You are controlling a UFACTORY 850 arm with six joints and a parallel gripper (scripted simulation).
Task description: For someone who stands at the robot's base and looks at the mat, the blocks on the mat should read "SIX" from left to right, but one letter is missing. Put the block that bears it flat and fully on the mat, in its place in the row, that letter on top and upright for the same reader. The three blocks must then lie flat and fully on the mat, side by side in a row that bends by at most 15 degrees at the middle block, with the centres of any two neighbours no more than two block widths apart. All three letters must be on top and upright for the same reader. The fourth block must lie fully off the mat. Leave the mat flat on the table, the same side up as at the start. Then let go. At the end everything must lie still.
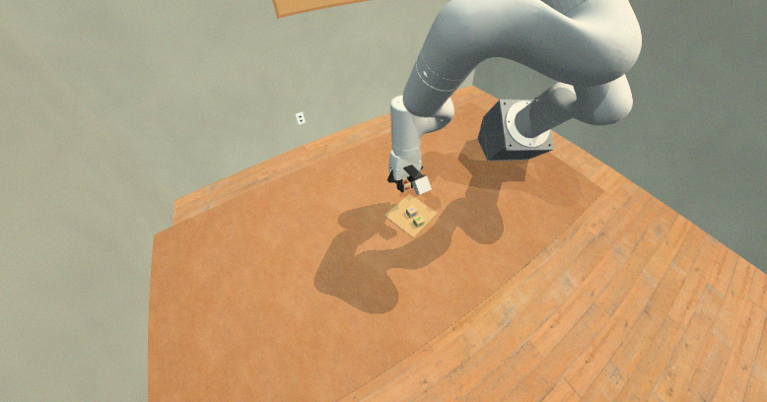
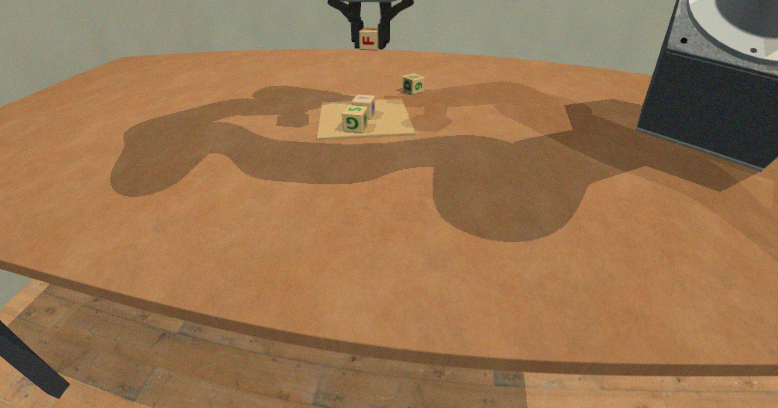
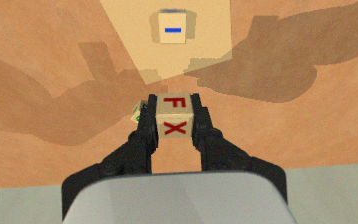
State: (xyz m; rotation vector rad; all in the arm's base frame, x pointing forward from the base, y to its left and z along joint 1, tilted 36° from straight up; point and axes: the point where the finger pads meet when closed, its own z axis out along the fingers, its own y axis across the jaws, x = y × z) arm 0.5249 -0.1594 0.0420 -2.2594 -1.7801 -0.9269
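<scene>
The mat lies 120 mm below my hand, 50 mm to the left of it and 10 mm ahead of it.
</scene>
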